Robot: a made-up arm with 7 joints.
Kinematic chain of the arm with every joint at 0, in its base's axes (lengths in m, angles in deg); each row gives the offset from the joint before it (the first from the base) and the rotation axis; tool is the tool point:
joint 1: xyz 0 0 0 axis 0 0.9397 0.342
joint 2: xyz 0 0 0 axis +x
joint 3: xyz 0 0 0 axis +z
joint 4: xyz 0.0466 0 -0.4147 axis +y
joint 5: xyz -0.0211 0 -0.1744 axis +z
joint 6: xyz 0 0 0 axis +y
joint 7: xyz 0 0 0 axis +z
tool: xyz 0 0 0
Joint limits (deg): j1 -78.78..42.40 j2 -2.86..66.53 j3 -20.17..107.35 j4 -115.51..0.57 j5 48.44..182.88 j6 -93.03..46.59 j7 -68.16..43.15
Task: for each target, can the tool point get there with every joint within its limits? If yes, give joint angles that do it. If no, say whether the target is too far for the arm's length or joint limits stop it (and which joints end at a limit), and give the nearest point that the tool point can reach.
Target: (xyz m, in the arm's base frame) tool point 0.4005 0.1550 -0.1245
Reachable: yes | joints -39.82 21.15 25.62 -105.28 110.06 -61.85 -1.68
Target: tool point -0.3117 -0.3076 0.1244
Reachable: no: joint limits stop it (at a limit: joint 1, joint 2, joint 3, joint 4) | nearest point -0.3230 0.1340 -0.2274 | short by 0.565 m
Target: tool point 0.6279 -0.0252 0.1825
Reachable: no: too far | nearest point 0.5385 0.0013 0.0961 | short by 0.127 m
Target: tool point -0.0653 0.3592 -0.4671
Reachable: yes | joints 8.32 30.45 77.03 -15.93 80.58 3.83 -45.49
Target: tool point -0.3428 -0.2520 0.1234
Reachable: no: joint limits stop it (at a limit: joint 1, joint 2, joint 3, joint 4) | nearest point -0.3230 0.1340 -0.2274 | short by 0.522 m
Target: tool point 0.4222 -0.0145 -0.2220
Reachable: yes | joints -36.09 10.36 -4.94 -94.38 67.64 -62.54 -17.04
